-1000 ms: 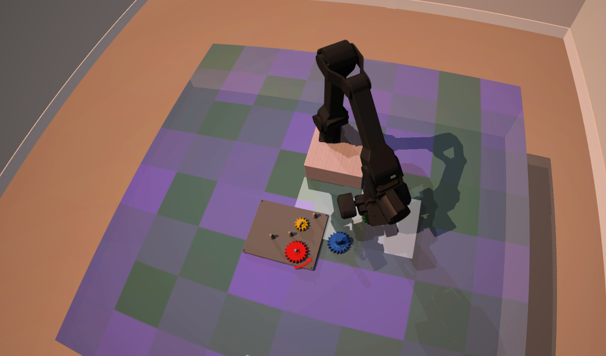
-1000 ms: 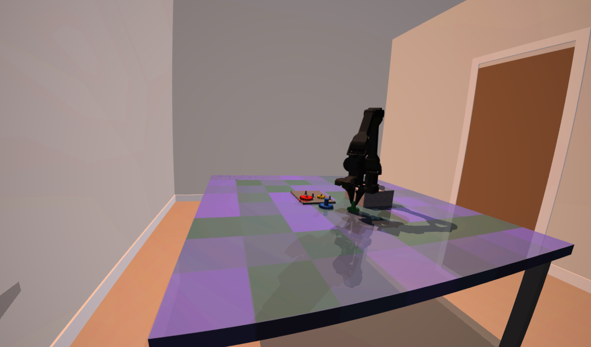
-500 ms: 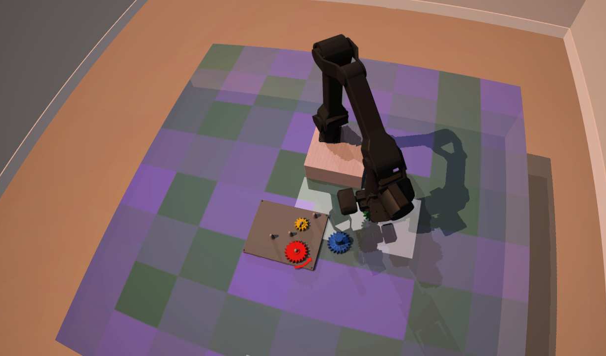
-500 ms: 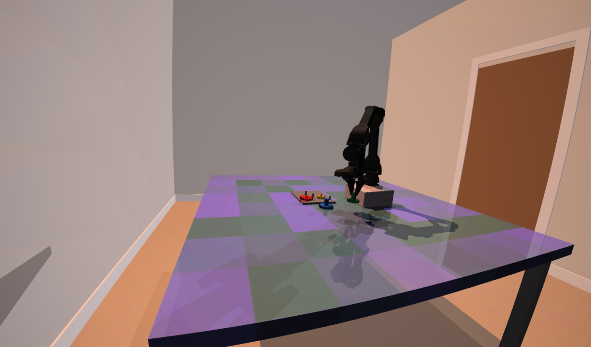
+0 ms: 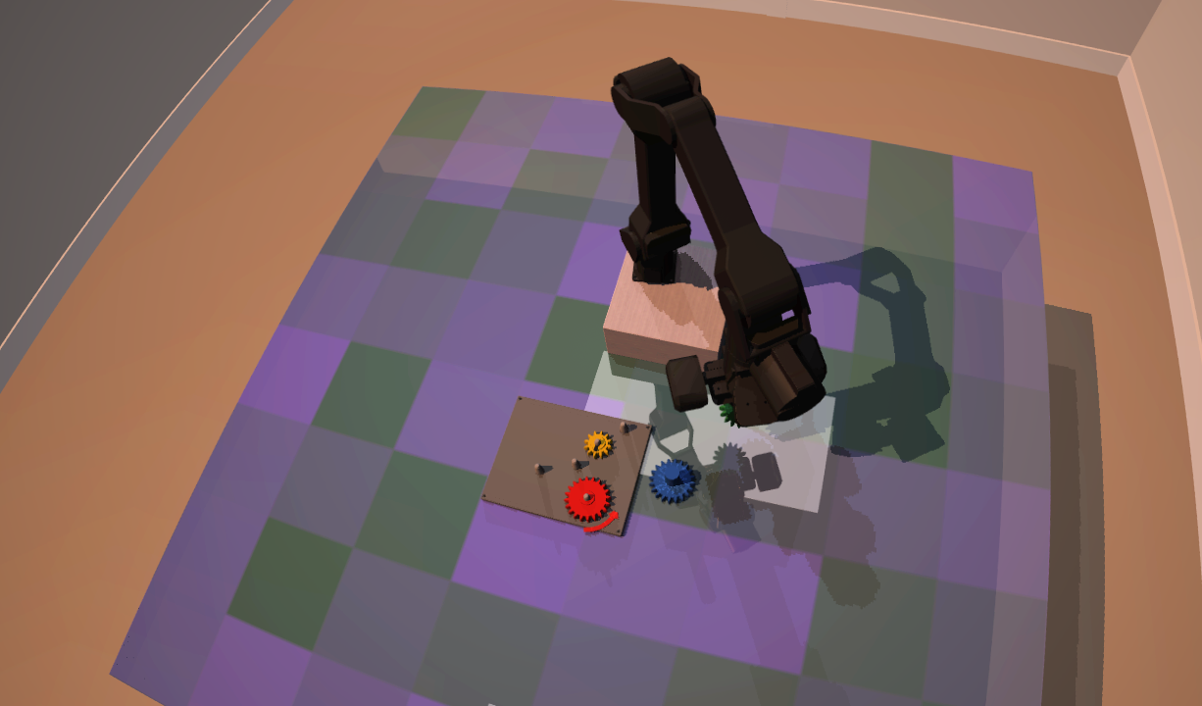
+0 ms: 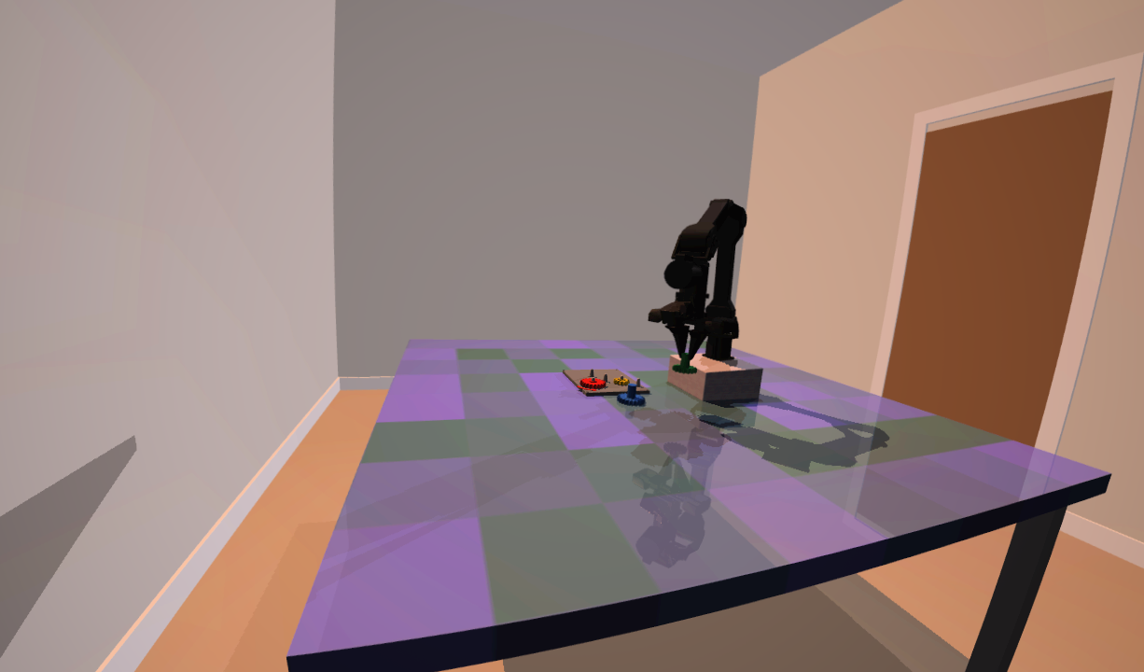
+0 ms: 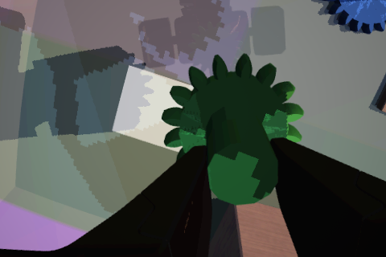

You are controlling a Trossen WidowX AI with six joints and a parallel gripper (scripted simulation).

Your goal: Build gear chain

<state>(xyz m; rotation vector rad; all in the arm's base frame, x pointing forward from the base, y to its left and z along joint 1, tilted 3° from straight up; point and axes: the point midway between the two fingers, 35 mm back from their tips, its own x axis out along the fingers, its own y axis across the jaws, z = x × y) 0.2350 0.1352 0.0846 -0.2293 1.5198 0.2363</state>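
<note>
The small yellow gear is 19 cm to the right of my gripper tip, 10 cm below it and 4 cm ahead of it. Also, from my gripper tip: red gear (20 cm to the right, 12 cm ahead, 10 cm below); then green gear (1 cm below); then blue gear (10 cm below, 8 cm to the right, 8 cm ahead).
</note>
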